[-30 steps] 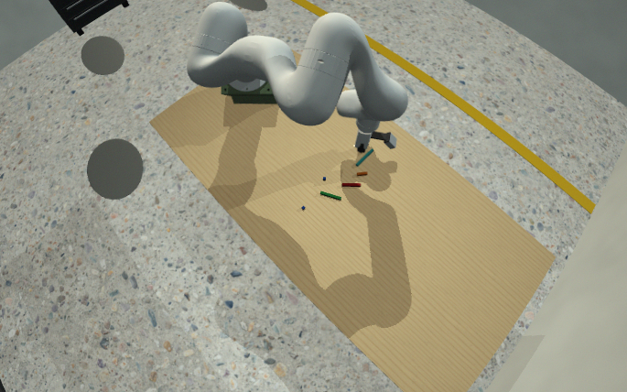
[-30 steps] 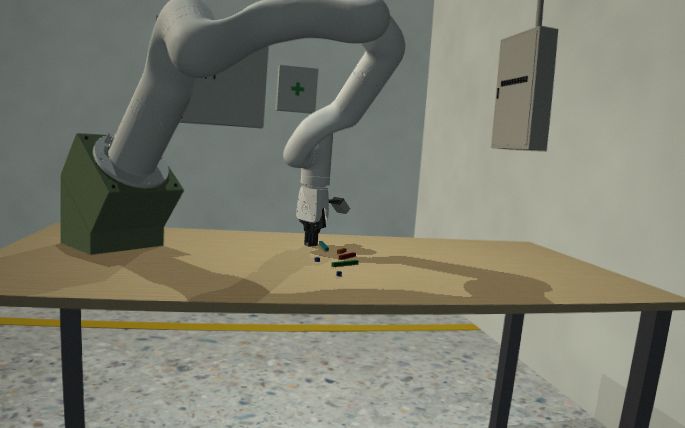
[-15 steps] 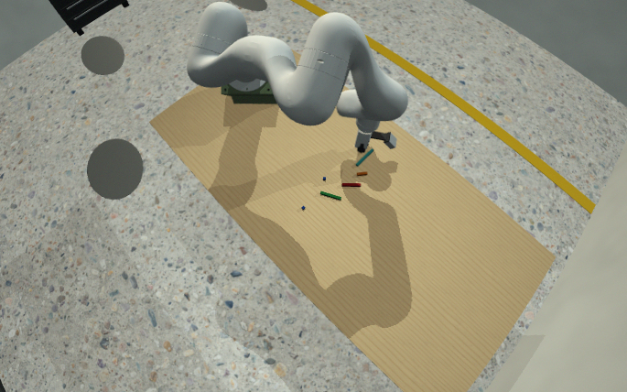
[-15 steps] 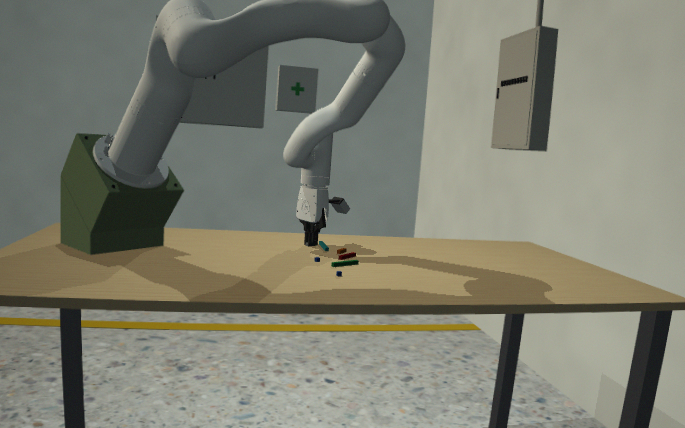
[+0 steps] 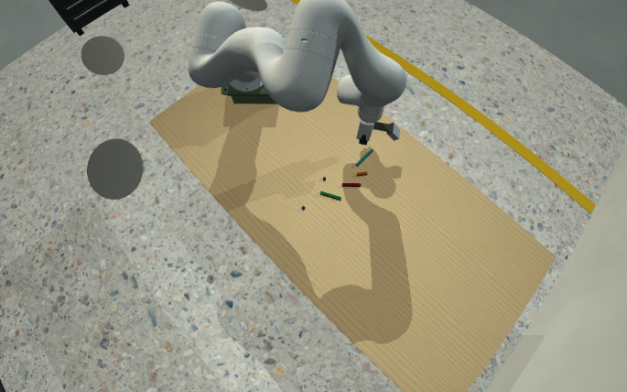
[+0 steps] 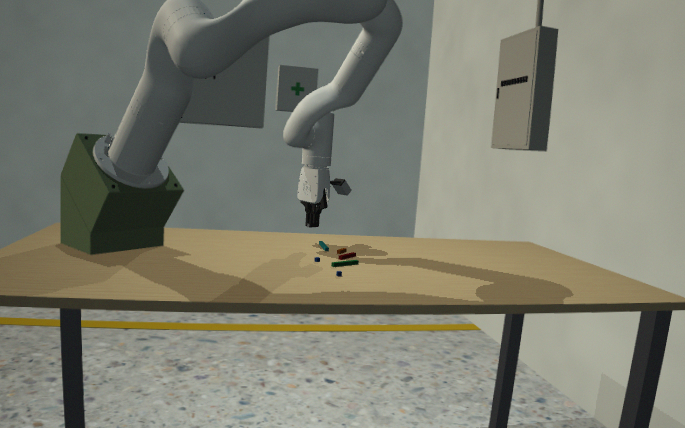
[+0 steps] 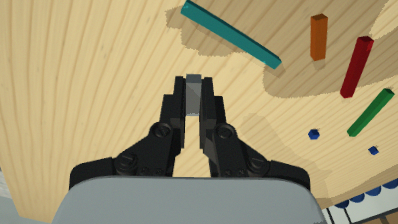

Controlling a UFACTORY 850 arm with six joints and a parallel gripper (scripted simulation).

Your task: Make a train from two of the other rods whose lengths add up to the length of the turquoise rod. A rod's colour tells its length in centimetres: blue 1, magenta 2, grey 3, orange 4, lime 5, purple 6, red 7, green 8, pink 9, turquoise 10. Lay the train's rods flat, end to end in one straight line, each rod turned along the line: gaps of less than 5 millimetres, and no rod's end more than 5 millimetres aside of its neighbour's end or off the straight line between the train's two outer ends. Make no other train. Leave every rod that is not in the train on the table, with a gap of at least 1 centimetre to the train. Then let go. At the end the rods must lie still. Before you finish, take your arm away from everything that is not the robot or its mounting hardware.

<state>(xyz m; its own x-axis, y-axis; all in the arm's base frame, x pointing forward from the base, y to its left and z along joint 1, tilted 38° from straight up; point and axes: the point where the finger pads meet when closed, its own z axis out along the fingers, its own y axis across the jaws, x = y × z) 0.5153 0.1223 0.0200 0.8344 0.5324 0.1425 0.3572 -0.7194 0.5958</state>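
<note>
Now: hand 7 cm above the turquoise rod, 3 cm short of it and 2 cm to the left of it. The rest, counted from my hand: grey rod 2 cm below; red rod 16 cm to the right, 7 cm below, 6 cm ahead; orange rod 9 cm to the right, 7 cm below, 7 cm ahead.
</note>
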